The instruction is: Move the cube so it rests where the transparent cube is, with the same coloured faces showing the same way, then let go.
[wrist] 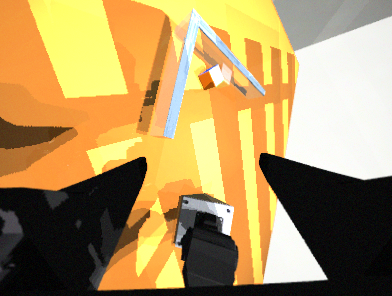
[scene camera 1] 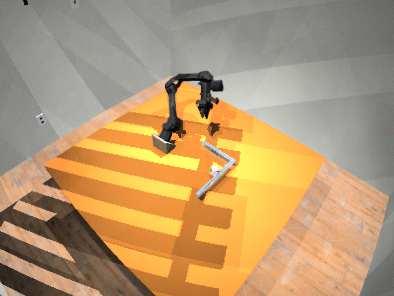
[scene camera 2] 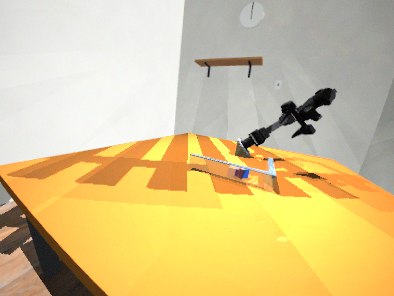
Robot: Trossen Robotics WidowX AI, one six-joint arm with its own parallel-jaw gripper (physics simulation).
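Places are measured from the arm's base along level axes (x down, y ahead, z right), in millimetres.
Pixels of known places: gripper, fingertip midpoint: [wrist: 203,160] [scene camera 1: 204,118] [scene camera 2: 285,130]; arm's base at its link origin: [wrist: 207,228] [scene camera 1: 163,139] [scene camera 2: 243,145].
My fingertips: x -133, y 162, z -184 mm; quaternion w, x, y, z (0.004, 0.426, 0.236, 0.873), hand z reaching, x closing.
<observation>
Ahead of a thing's pixels: the offset from my fingertips to its middle. Level surfaces: height alone.
The small cube @(dx +175, dy +198, dz +150 mm) [scene camera 1: 215,168] [scene camera 2: 245,173] [wrist: 208,79] rests on the table inside the angle of an L-shaped see-through wall. It shows a white and an orange face with a blue edge in the wrist view, white and green in scene camera 1, and blue in scene camera 2. The pale transparent cube @(dx +175, dy +217, dz +181 mm) [wrist: 227,73] is close beside it, on its right in the wrist view, near the wall's long arm. My gripper [scene camera 1: 204,116] [wrist: 203,160] is open and empty, high above the table and well away from both cubes, on the arm-base side of the wall.
The L-shaped wall [scene camera 1: 233,161] [scene camera 2: 225,164] [wrist: 183,75] has a light-blue top rim and stands around two sides of the cubes. The arm's base plate [scene camera 1: 162,144] [wrist: 186,215] is on the orange table @(dx +195 mm) [scene camera 1: 280,165]. Striped shadows cross the table.
</observation>
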